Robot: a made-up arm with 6 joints.
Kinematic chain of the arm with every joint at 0, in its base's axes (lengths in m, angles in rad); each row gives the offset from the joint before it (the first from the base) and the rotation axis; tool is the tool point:
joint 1: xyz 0 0 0.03 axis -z
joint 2: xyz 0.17 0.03 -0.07 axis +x
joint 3: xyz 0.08 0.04 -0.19 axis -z
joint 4: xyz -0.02 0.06 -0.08 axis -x
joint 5: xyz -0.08 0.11 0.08 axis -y
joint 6: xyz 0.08 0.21 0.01 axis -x
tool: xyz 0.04 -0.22 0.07
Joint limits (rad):
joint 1: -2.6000..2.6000
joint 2: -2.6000..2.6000
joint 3: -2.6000..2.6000
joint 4: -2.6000..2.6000
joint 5: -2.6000..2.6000
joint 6: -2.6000..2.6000
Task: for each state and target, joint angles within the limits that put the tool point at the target. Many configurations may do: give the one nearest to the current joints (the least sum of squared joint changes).
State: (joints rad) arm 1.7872 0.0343 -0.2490 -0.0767 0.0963 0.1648
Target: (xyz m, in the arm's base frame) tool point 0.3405 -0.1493 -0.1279
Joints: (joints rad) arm 1.4376 -0.0242 -0.2565 0.2852 0.0761 0.3320
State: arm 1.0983 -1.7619 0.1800 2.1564 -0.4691 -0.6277
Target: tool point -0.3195 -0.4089 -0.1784
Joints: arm 1.3245 -1.6229 0.2592 2.0892 -0.1968 0.0467
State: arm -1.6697 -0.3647 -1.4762 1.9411 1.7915 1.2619
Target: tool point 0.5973 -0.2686 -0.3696
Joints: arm -0.9995 -0.7280 -1.4763 1.8502 1.6697 1.5865
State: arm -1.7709 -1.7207 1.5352 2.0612 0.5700 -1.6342
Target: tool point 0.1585 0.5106 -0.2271
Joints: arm -2.2622 -1.0356 1.3765 1.7922 0.7500 -1.5240
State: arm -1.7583 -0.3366 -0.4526 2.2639 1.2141 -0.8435
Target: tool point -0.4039 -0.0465 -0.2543
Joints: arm -1.8940 0.4780 -0.5912 1.5465 1.3084 -0.5140
